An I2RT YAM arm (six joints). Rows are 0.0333 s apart.
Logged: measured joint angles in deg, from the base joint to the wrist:
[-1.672 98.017 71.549 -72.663 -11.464 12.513]
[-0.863 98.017 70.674 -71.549 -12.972 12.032]
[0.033 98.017 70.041 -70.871 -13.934 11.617]
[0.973 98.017 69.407 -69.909 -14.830 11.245]
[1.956 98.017 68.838 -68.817 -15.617 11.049]
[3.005 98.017 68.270 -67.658 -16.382 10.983]
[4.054 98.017 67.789 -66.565 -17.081 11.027]
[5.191 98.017 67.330 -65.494 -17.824 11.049]
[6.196 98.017 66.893 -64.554 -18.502 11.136]
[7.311 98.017 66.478 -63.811 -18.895 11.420]
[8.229 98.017 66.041 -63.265 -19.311 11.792]
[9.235 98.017 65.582 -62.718 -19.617 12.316]
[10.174 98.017 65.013 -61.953 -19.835 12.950]
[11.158 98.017 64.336 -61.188 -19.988 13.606]
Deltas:
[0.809 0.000 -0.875 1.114 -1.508 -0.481]
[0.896 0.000 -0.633 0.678 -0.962 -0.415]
[0.940 0.000 -0.634 0.962 -0.896 -0.372]
[0.983 0.000 -0.569 1.092 -0.787 -0.196]
[1.049 0.000 -0.568 1.159 -0.765 -0.066]
[1.049 0.000 -0.481 1.093 -0.699 0.044]
[1.137 0.000 -0.459 1.071 -0.743 0.022]
[1.005 0.000 -0.437 0.940 -0.678 0.087]
[1.115 0.000 -0.415 0.743 -0.393 0.284]
[0.918 0.000 -0.437 0.546 -0.416 0.372]
[1.006 0.000 -0.459 0.547 -0.306 0.524]
[0.939 0.000 -0.569 0.765 -0.218 0.634]
[0.984 0.000 -0.677 0.765 -0.153 0.656]

